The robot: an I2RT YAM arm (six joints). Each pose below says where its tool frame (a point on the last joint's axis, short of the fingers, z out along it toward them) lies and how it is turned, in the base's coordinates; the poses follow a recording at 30 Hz.
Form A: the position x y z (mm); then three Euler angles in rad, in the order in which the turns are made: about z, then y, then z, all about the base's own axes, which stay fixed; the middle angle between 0 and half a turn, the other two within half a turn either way.
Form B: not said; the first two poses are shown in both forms.
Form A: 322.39, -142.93, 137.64, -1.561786, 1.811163, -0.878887
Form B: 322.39, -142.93, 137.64, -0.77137, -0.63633, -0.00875, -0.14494, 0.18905, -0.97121
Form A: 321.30, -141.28, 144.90, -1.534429, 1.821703, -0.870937
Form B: 321.30, -141.28, 144.90, -0.77024, -0.63678, -0.03522, -0.13200, 0.21321, -0.96805
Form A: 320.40, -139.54, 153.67, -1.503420, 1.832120, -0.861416
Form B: 320.40, -139.54, 153.67, -0.76837, -0.63669, -0.06504, -0.11682, 0.23944, -0.96386
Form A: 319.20, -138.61, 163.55, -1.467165, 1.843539, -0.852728
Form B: 319.20, -138.61, 163.55, -0.76737, -0.63342, -0.09962, -0.09838, 0.26983, -0.95787
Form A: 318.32, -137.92, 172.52, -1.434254, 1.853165, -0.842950
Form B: 318.32, -137.92, 172.52, -0.76489, -0.63075, -0.13073, -0.08201, 0.29665, -0.95146
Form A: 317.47, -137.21, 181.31, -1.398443, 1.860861, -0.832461
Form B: 317.47, -137.21, 181.31, -0.76165, -0.62681, -0.16434, -0.06281, 0.32383, -0.94403
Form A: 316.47, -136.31, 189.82, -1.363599, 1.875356, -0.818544
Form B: 316.47, -136.31, 189.82, -0.75669, -0.62363, -0.19625, -0.05031, 0.35483, -0.93357
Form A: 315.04, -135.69, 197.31, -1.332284, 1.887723, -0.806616
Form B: 315.04, -135.69, 197.31, -0.75246, -0.61920, -0.22449, -0.03897, 0.38210, -0.92330
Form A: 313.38, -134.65, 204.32, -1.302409, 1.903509, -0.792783
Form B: 313.38, -134.65, 204.32, -0.74760, -0.61505, -0.25063, -0.03214, 0.41044, -0.91132
